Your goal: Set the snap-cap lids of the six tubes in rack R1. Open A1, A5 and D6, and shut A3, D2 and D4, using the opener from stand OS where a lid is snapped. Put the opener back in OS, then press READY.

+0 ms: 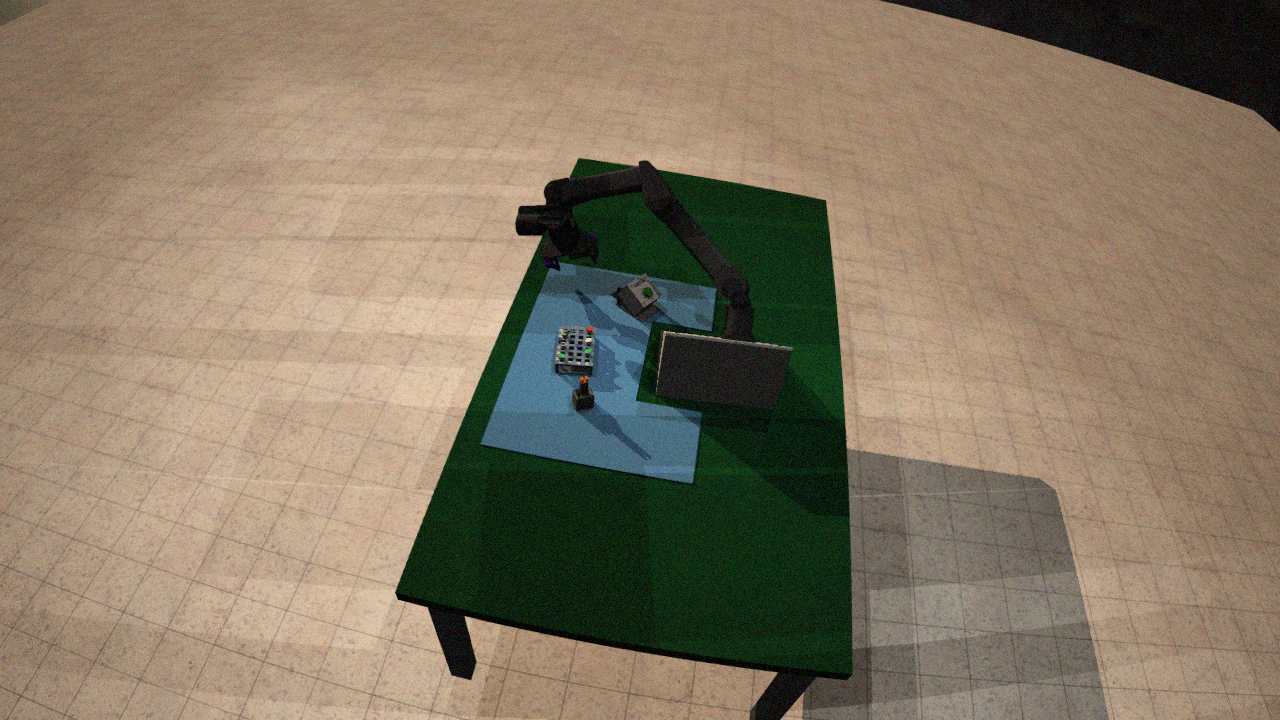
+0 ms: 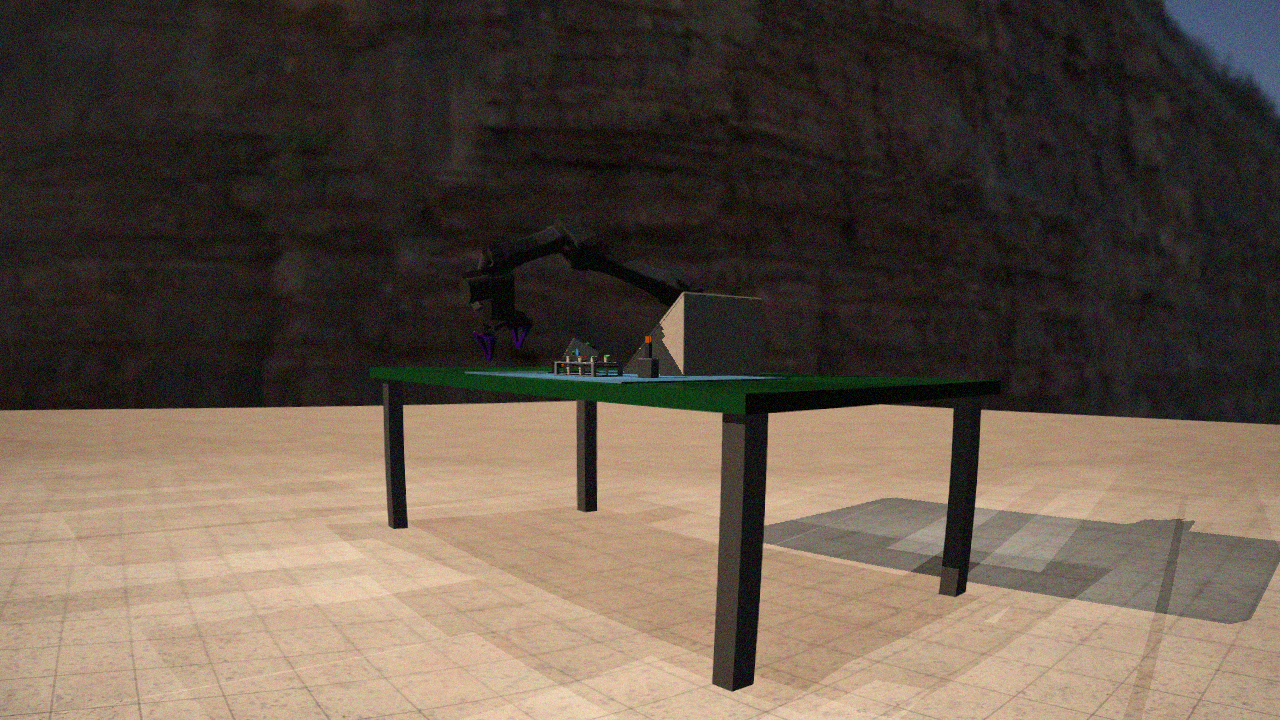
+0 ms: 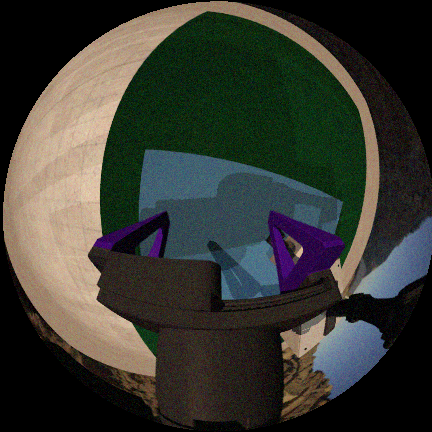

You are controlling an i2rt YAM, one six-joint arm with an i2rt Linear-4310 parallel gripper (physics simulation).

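Places are measured from the arm's base along level axes (x ahead, y left, z up), in millimetres.
Pixels of known places: gripper, fingertip midpoint: (image 1: pixel 577 265) (image 2: pixel 503 354) (image 3: pixel 218 216); arm's base, origin of the base link: (image 1: pixel 736 340) (image 2: pixel 707 325) (image 3: pixel 330 308).
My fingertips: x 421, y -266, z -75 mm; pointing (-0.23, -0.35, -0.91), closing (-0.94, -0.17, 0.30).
Note:
For each thing: its top centre in the pictures, then the offset to it from my fingertips. "spot": a spot on its surface instead. Level surfaces: height alone.
- Rack R1, middle of its top: (image 2: pixel 587 348) (image 1: pixel 576 335) dx -59, dy +278, dz +15 mm
- opener, middle of its top: (image 2: pixel 648 336) (image 1: pixel 584 377) dx -109, dy +431, dz +41 mm
- green button, surface spot: (image 1: pixel 647 292) spot: dx -197, dy +93, dz +25 mm
- grey sloped box, middle of its top: (image 2: pixel 581 338) (image 1: pixel 641 282) dx -177, dy +75, dz +40 mm
- blue mat, its level: dz -44 mm
Rack R1 (image 1: pixel 573 368) (image 2: pixel 586 362) stands on the blue mat, a small grey grid with tubes; red, green and white lids show, but their states are too small to tell. The opener (image 1: pixel 584 383) (image 2: pixel 648 342), with an orange top, stands upright in stand OS (image 1: pixel 583 400) (image 2: pixel 648 367), a dark block beside the rack. A green button (image 1: pixel 647 292) sits on a grey sloped box (image 1: pixel 636 305). My gripper (image 1: pixel 572 254) (image 2: pixel 503 351) (image 3: pixel 218 216) is open, with purple fingers wide apart and nothing between them. It hangs above the mat's far left edge, away from rack and opener.
A large upright panel (image 1: pixel 723 368) (image 2: pixel 721 335) stands near the arm base. The blue mat (image 1: pixel 537 402) (image 3: pixel 175 175) lies on the green table (image 1: pixel 554 537) (image 2: pixel 671 394) (image 3: pixel 240 90). The arm (image 1: pixel 693 234) (image 2: pixel 617 268) reaches over the table behind the button box.

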